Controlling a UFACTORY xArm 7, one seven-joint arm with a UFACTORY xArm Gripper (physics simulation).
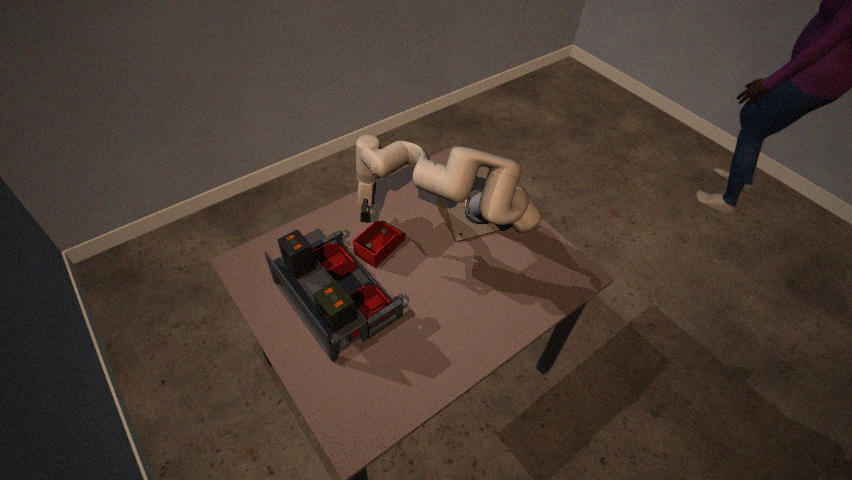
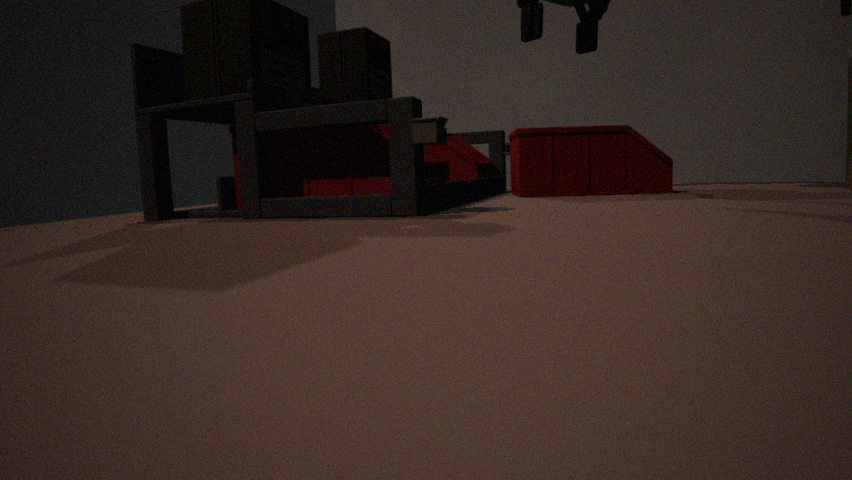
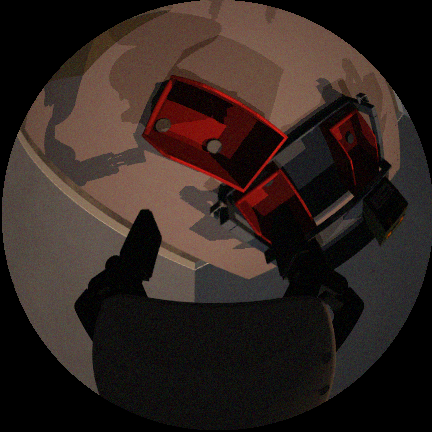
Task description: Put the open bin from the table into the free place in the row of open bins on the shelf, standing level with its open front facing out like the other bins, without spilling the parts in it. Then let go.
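Places are measured from the arm's base along level axes (x right, y ahead, z up), in centimetres.
Pixels of known places: gripper, fingertip midpoint: [image 1: 367, 212] [image 2: 559, 46] [image 3: 213, 221].
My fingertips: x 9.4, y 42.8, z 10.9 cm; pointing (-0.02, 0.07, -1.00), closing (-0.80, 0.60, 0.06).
For each thing: its middle in the pictures, then the offset to it from my fingertips.
- red open bin, body centre: [image 2: 585, 161] [image 3: 208, 126] [image 1: 379, 240] dx -2.2, dy -3.0, dz -14.3 cm
- box, body centre: [image 2: 356, 80] [image 1: 297, 254] dx -3.2, dy +27.3, dz -1.8 cm
The red open bin [image 1: 375, 257] [image 2: 587, 163] [image 3: 192, 125] stands level on the table near the shelf, its sloped low end facing away from the shelf. Two round grey parts [image 3: 214, 146] lie in it. The grey shelf [image 1: 333, 347] [image 2: 403, 160] [image 3: 316, 121] holds a red bin [image 1: 338, 260] [image 3: 270, 200] at one end of its lower row and another red bin [image 1: 374, 301] [image 3: 367, 152] at the other, with a free place between them. My gripper [image 1: 365, 219] [image 2: 559, 42] [image 3: 213, 221] is open and empty, above and apart from the table bin, off to its side.
Two dark boxes stand on the shelf's upper level, one box [image 1: 298, 257] [image 2: 354, 65] at the far end and one [image 1: 335, 308] [image 2: 214, 50] [image 3: 385, 210] at the near end. Small clamp-like fittings stick out at the shelf's front corners. A person [image 1: 781, 110] stands beyond the table.
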